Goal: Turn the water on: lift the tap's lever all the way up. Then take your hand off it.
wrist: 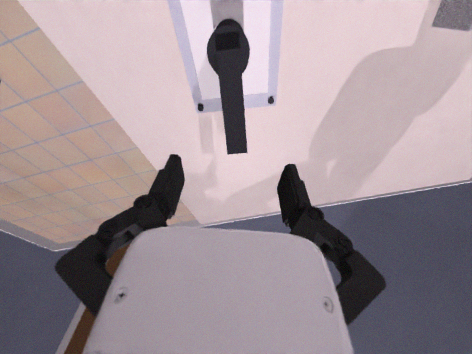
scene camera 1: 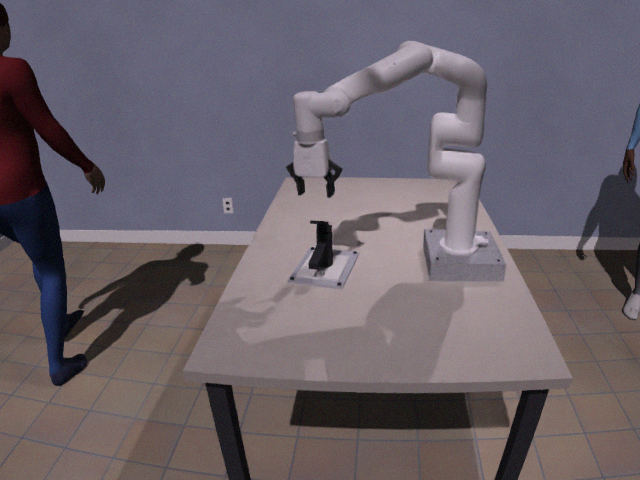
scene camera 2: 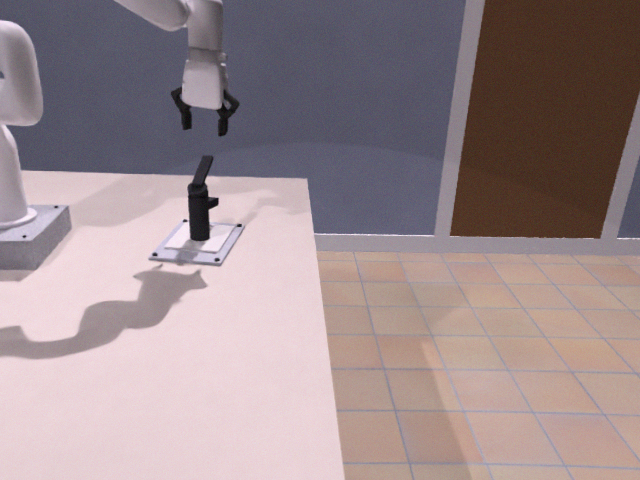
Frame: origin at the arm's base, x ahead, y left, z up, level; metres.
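Seen in the pictures: gripper, between the fingertips: [wrist: 232, 171] [scene camera 1: 316, 194] [scene camera 2: 204, 132]; arm's base, origin of its link: [scene camera 1: 458, 246] [scene camera 2: 5, 219].
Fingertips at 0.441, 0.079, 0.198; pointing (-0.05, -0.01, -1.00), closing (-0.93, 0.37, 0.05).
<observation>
Offsets run from my fingertips to a thing's top centre, as dx, dy, dz. "*": to the spot under its first point. Level surfaces: height alone.
A black tap {* -0.018, -0.017, -0.169} [scene camera 1: 324, 246] [scene camera 2: 199, 214] [wrist: 228, 50] stands upright on a grey-edged plate {-0.015, -0.059, -0.251} [scene camera 1: 315, 281] [scene camera 2: 186, 258] [wrist: 274, 60]. Its lever {-0.007, -0.015, -0.066} [scene camera 1: 316, 222] [scene camera 2: 203, 170] [wrist: 234, 115] is a flat black bar at the top of the tap. In scene camera 2 the lever slopes up from the tap's top; in scene camera 1 it looks nearly level. My gripper [scene camera 1: 315, 194] [scene camera 2: 204, 131] [wrist: 232, 171] is wide open and empty. It hangs above the lever, with a gap between fingertips and lever in both scene views.
The arm's grey base block [scene camera 1: 464, 266] [scene camera 2: 31, 245] stands on the table {dz -0.263} [scene camera 1: 403, 356] [scene camera 2: 206, 403] on the other side from the tap. A person in a red top [scene camera 1: 20, 129] stands beside the table in scene camera 1. Part of another person shows at that view's right edge.
</observation>
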